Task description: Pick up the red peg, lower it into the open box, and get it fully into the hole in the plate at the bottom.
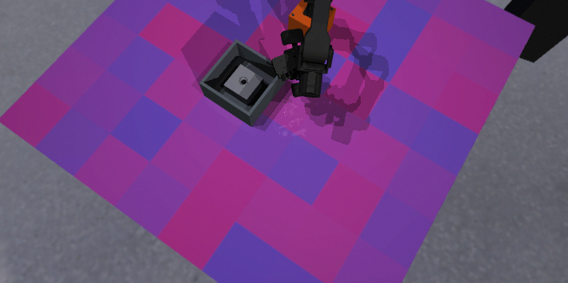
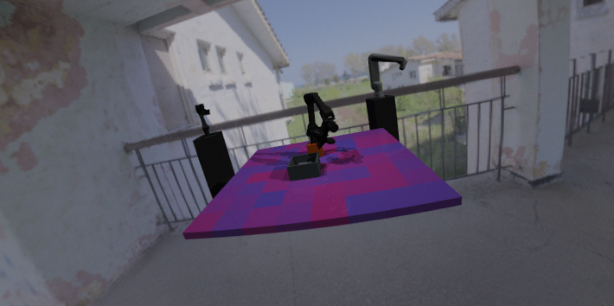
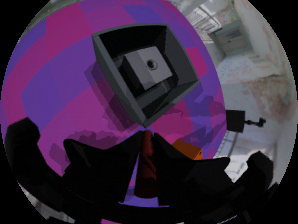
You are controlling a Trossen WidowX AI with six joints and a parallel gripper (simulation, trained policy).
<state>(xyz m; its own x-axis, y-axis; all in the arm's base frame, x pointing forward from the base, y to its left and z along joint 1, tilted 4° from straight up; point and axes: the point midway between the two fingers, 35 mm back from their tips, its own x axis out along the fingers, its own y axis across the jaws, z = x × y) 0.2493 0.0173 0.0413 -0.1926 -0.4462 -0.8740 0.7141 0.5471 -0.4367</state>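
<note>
My gripper tip is 7 cm short of the grey plate, 12 cm to the left of it and 8 cm above it. From my gripper tip the other things lie so: red peg (1 cm to the left, 3 cm above); dark grey box (7 cm ahead, 12 cm to the right, 10 cm below).
</note>
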